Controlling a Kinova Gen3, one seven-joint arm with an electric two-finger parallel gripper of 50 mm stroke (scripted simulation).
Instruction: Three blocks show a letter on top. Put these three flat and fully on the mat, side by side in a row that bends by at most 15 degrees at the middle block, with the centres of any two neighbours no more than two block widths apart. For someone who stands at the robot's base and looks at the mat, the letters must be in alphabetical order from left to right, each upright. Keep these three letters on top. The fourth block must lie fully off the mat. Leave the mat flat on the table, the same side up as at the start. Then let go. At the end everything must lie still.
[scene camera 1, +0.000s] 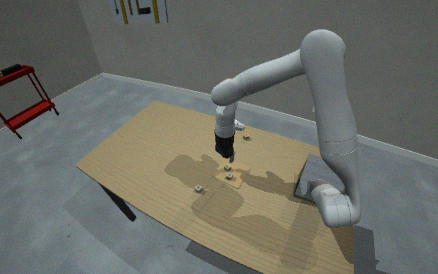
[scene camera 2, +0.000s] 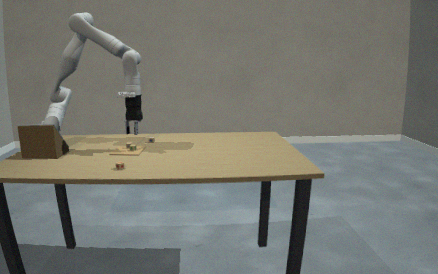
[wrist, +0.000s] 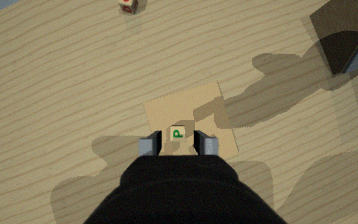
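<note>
The wrist view shows the gripper (wrist: 177, 139) as well as a tan mat (wrist: 201, 108).
</note>
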